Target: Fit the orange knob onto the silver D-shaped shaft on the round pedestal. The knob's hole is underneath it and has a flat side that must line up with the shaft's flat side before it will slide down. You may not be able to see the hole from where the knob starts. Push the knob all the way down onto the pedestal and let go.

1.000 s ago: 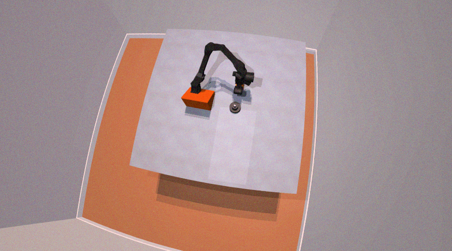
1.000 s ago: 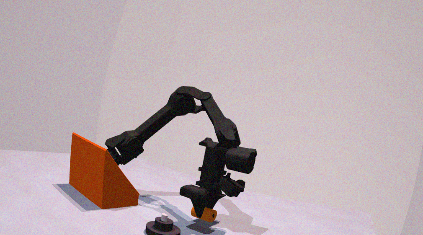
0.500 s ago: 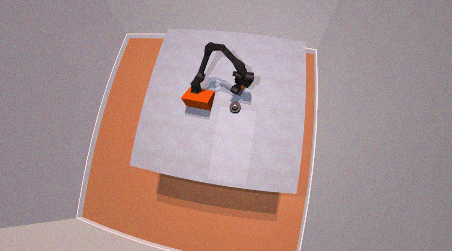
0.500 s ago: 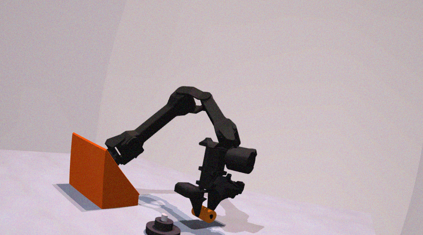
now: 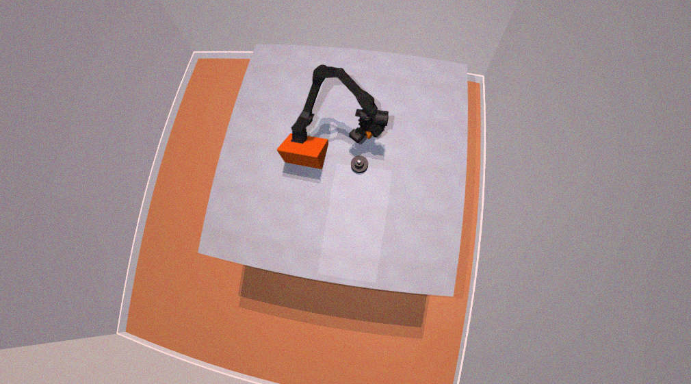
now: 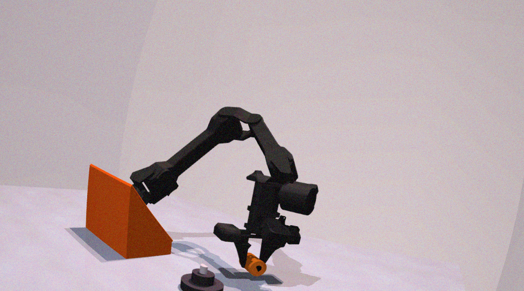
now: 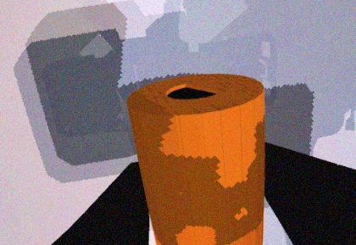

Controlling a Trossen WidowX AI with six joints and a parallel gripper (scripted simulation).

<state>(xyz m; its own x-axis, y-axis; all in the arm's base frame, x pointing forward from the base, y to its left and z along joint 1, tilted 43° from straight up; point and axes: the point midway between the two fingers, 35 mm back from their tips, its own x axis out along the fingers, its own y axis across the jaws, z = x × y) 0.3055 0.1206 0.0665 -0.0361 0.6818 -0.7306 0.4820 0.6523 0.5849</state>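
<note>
My gripper tip is now 170 mm to the left of the round pedestal and 10 mm below it. Round my gripper tip: orange knob (10 mm behind, 10 mm to the left, 10 mm above).
</note>
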